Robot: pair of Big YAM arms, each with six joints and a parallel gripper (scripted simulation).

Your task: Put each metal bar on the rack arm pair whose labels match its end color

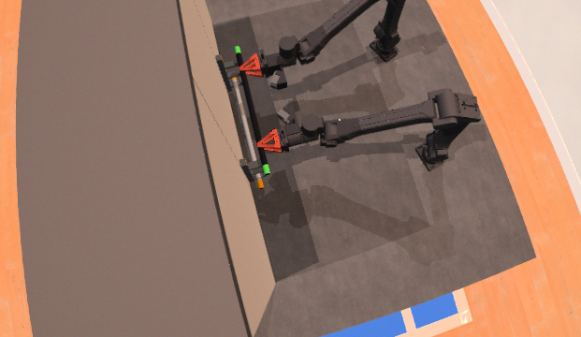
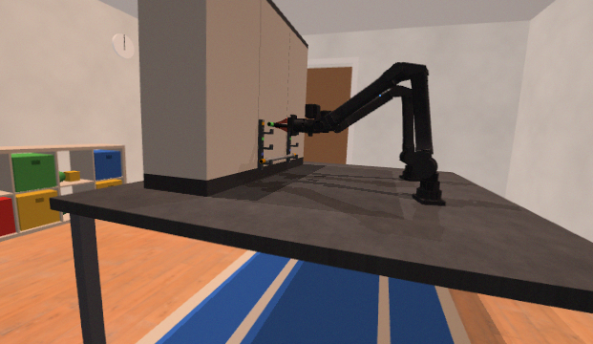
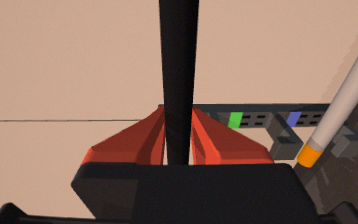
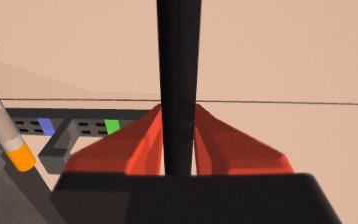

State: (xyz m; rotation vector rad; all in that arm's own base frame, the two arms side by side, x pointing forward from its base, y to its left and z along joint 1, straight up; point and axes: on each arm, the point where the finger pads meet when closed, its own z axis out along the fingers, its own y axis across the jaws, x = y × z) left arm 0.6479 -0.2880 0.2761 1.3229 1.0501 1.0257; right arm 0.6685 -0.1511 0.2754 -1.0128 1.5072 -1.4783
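Right now the black bar is 10 mm behind my left hand and 150 mm to the right of it. Also, from my left hand: beige wall unit: 220 mm ahead, 140 mm to the right, 170 mm above; then silver bar: 30 mm ahead, 150 mm to the right, 180 mm below.
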